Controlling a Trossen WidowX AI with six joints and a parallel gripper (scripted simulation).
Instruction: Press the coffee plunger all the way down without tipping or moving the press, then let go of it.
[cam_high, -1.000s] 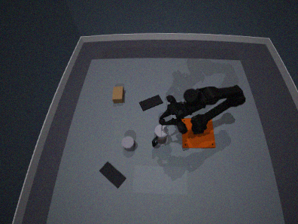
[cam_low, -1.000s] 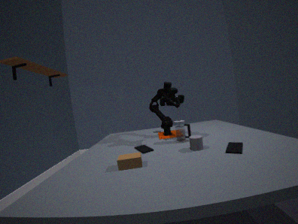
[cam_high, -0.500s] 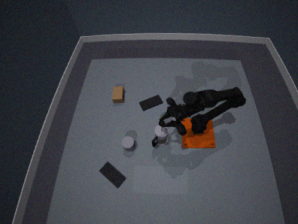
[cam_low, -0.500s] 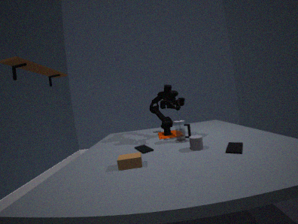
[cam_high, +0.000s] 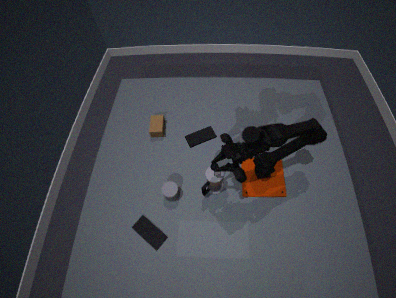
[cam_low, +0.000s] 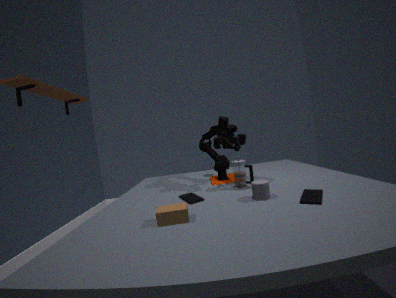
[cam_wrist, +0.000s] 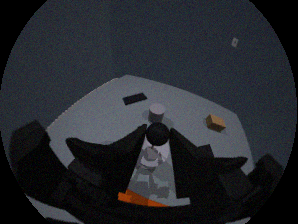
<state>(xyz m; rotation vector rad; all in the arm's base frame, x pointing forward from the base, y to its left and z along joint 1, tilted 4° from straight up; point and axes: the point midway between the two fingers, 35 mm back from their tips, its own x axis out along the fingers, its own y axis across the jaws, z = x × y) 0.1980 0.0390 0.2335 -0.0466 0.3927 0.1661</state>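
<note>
The coffee press lies 10 mm to the left of my gripper tip and 110 mm below it. Round my gripper tip: tan block: 260 mm ahead, 350 mm to the right, 190 mm below.
</note>
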